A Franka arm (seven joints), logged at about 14 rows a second.
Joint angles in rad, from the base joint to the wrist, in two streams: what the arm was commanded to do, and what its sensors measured. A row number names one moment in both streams.
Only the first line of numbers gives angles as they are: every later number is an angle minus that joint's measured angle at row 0.
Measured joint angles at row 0:
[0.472, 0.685, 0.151, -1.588, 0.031, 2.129, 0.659]
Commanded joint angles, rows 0 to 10:
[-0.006, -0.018, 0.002, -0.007, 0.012, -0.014, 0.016]
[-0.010, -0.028, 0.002, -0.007, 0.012, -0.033, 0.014]
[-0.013, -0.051, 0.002, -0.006, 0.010, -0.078, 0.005]
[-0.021, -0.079, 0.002, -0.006, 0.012, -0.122, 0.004]
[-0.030, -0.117, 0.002, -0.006, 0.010, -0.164, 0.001]
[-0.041, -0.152, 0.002, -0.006, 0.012, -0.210, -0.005]
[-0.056, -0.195, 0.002, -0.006, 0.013, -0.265, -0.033]
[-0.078, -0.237, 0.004, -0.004, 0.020, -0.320, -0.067]
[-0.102, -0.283, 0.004, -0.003, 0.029, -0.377, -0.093]
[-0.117, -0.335, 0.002, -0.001, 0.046, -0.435, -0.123]
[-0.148, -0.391, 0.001, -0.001, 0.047, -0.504, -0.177]
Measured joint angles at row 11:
[-0.094, -0.268, -0.005, 0.029, 0.016, -0.402, -0.091]
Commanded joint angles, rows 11 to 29:
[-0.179, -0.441, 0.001, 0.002, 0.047, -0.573, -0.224]
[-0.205, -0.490, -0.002, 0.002, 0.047, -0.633, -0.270]
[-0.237, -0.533, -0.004, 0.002, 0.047, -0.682, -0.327]
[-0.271, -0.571, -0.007, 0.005, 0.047, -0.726, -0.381]
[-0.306, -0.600, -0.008, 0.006, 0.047, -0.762, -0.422]
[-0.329, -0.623, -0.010, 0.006, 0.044, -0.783, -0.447]
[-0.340, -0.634, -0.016, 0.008, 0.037, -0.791, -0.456]
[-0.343, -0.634, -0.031, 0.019, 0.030, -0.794, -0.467]
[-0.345, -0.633, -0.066, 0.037, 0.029, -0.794, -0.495]
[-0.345, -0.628, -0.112, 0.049, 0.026, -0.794, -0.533]
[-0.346, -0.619, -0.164, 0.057, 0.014, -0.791, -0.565]
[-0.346, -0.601, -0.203, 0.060, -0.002, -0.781, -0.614]
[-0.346, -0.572, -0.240, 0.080, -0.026, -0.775, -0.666]
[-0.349, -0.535, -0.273, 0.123, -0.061, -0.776, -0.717]
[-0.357, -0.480, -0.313, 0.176, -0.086, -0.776, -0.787]
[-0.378, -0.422, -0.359, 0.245, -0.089, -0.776, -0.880]
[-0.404, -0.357, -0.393, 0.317, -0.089, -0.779, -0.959]
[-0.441, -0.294, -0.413, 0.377, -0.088, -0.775, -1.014]
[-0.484, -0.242, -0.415, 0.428, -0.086, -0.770, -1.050]
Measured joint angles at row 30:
[-0.408, -0.395, -0.402, 0.236, -0.083, -0.739, -0.941]
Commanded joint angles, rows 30 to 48:
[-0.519, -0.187, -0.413, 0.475, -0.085, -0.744, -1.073]
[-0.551, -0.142, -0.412, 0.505, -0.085, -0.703, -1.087]
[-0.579, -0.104, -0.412, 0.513, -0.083, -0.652, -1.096]
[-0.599, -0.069, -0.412, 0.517, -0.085, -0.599, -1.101]
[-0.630, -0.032, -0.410, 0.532, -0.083, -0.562, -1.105]
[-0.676, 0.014, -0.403, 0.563, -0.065, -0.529, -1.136]
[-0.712, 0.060, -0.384, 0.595, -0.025, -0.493, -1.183]
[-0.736, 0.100, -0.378, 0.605, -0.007, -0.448, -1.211]
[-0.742, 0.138, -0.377, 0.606, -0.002, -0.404, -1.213]
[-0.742, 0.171, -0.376, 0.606, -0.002, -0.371, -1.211]
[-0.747, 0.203, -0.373, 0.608, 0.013, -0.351, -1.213]
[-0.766, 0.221, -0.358, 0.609, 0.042, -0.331, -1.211]
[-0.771, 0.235, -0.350, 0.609, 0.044, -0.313, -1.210]
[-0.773, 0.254, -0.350, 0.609, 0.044, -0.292, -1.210]
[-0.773, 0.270, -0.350, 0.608, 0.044, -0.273, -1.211]
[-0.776, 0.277, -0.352, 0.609, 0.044, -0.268, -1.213]
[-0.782, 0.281, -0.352, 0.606, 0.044, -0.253, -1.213]
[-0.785, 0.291, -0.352, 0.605, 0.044, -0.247, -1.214]
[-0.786, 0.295, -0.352, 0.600, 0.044, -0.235, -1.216]
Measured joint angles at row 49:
[-0.760, 0.273, -0.367, 0.558, 0.031, -0.240, -1.194]
